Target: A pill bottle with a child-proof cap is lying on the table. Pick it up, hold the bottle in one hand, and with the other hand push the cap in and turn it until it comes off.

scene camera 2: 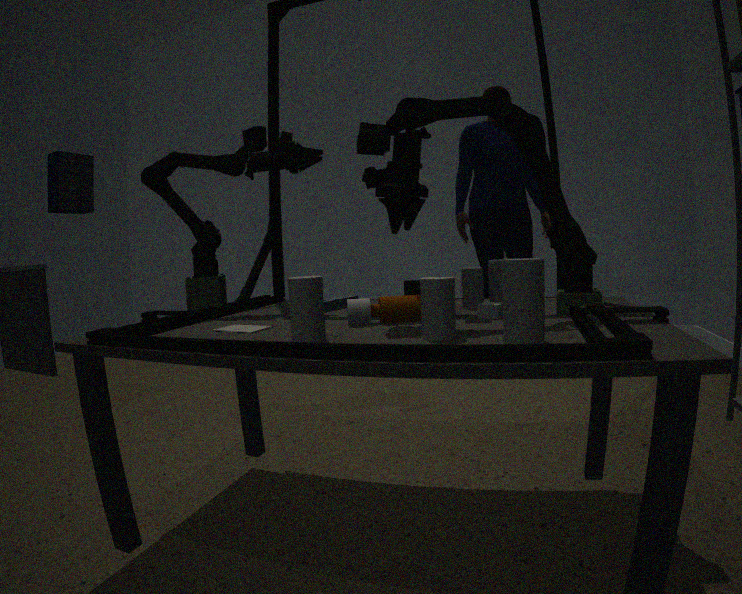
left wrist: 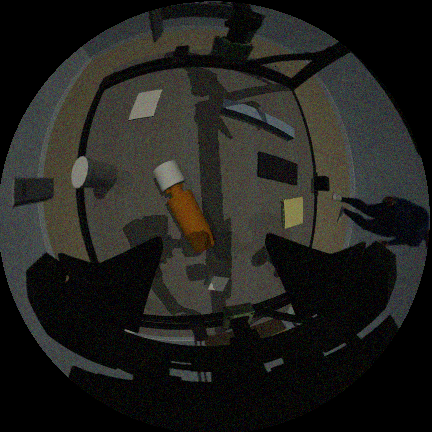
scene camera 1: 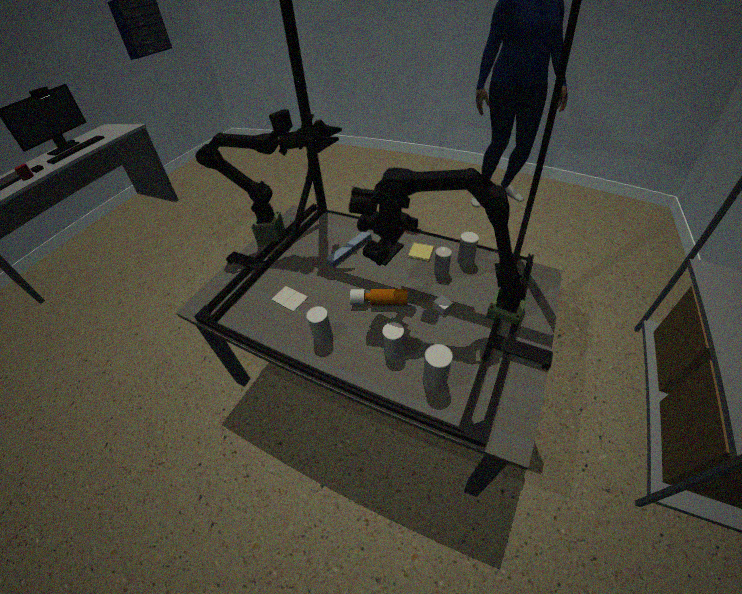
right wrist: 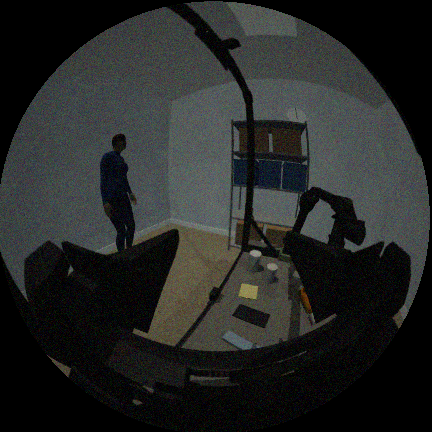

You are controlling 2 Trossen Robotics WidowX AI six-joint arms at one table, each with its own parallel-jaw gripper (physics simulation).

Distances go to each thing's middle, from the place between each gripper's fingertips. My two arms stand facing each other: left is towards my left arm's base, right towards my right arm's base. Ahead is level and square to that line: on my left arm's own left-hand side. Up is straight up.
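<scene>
My right gripper is 410 mm above the flat blue-white object [left wrist: 230, 107], 100 mm short of it and 50 mm to the right of it. Counted from my right hand: the black pad [left wrist: 269, 166] is 420 mm below, 190 mm to the left and 50 mm ahead; the orange pill bottle [left wrist: 182, 204] is 400 mm below, 280 mm ahead and 280 mm to the left.
My left hand is 16 cm above the orange pill bottle, 1 cm to the left of it and 3 cm short of it. Counted from my left hand: the flat blue-white object is 17 cm below, 16 cm behind and 25 cm to the right; the black pad is 18 cm below, 21 cm behind and 11 cm to the right.
</scene>
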